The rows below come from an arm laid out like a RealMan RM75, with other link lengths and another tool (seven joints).
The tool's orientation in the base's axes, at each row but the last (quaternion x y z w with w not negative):
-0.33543 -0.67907 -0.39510 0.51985
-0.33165 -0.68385 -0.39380 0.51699
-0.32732 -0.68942 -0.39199 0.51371
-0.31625 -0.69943 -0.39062 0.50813
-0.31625 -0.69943 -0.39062 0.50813
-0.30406 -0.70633 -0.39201 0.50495
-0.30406 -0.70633 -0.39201 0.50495
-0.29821 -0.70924 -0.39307 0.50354
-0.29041 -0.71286 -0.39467 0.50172
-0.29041 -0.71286 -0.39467 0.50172
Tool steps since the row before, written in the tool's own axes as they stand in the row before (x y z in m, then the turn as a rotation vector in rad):
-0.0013 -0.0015 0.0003 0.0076 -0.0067 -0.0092
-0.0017 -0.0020 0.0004 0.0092 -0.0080 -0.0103
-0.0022 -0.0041 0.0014 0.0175 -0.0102 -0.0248
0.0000 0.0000 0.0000 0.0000 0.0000 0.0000
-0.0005 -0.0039 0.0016 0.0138 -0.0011 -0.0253
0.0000 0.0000 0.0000 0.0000 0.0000 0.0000
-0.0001 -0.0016 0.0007 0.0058 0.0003 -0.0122
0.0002 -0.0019 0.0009 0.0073 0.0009 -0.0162
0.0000 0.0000 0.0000 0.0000 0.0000 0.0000
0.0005 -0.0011 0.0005 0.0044 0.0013 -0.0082
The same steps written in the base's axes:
-0.0011 -0.0005 -0.0016 -0.0035 -0.0109 0.0075
-0.0015 -0.0007 -0.0021 -0.0046 -0.0124 0.0089
-0.0036 -0.0008 -0.0032 -0.0020 -0.0258 0.0189
0.0000 0.0000 0.0000 0.0000 0.0000 0.0000
-0.0039 -0.0006 -0.0016 0.0069 -0.0219 0.0175
0.0000 0.0000 0.0000 0.0000 0.0000 0.0000
-0.0016 -0.0002 -0.0006 0.0043 -0.0102 0.0078
-0.0021 -0.0002 -0.0005 0.0062 -0.0132 0.0101
0.0000 0.0000 0.0000 0.0000 0.0000 0.0000
-0.0013 -0.0001 0.0001 0.0036 -0.0062 0.0060

